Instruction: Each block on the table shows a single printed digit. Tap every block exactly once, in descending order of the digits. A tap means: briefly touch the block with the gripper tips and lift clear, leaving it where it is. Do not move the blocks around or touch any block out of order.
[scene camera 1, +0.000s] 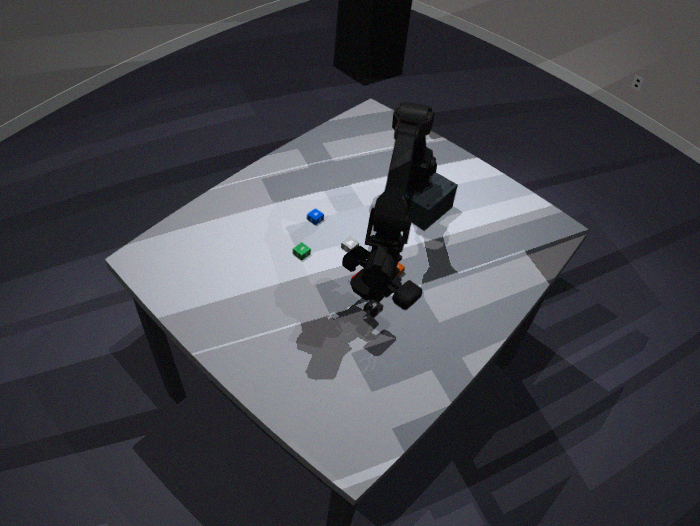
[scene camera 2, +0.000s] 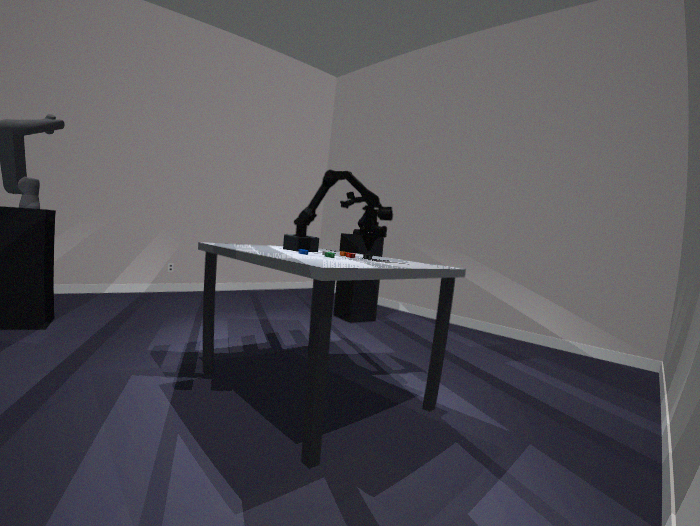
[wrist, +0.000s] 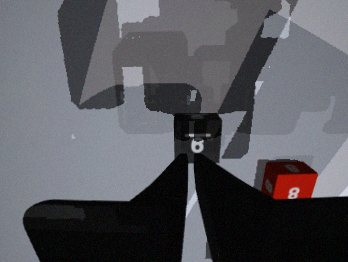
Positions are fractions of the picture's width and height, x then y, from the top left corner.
Note:
My gripper (wrist: 0.55, 0.61) is shut and holds nothing. Further things: a red block (wrist: 0.81, 0.69) and a black block (wrist: 0.56, 0.51).

